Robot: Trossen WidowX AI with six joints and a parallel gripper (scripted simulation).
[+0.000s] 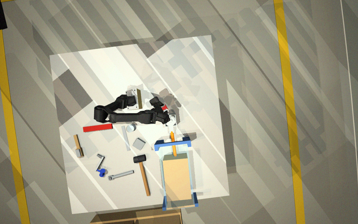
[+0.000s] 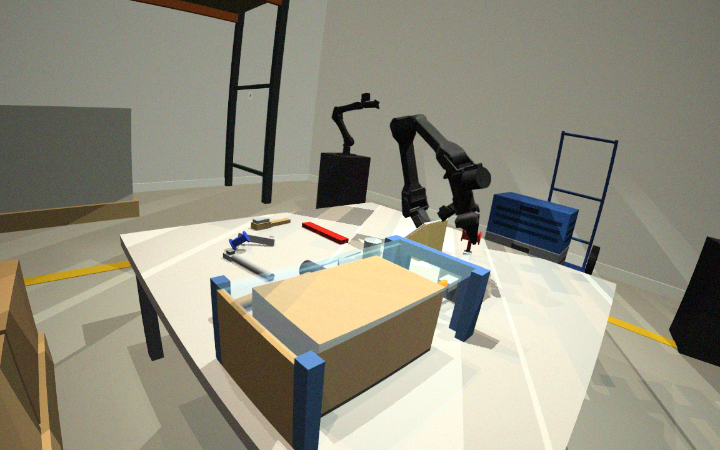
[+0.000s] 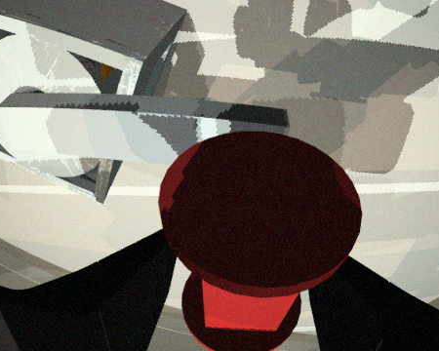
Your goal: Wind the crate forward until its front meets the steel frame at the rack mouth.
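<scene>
Right now my gripper tip is 1 cm to the left of the red knob. Also, from my gripper tip: grey block 22 cm ahead, 28 cm to the right, 12 cm below; then winch 9 cm ahead, 10 cm below; then red-knobbed winch handle 4 cm ahead, 1 cm to the right, 3 cm below.
</scene>
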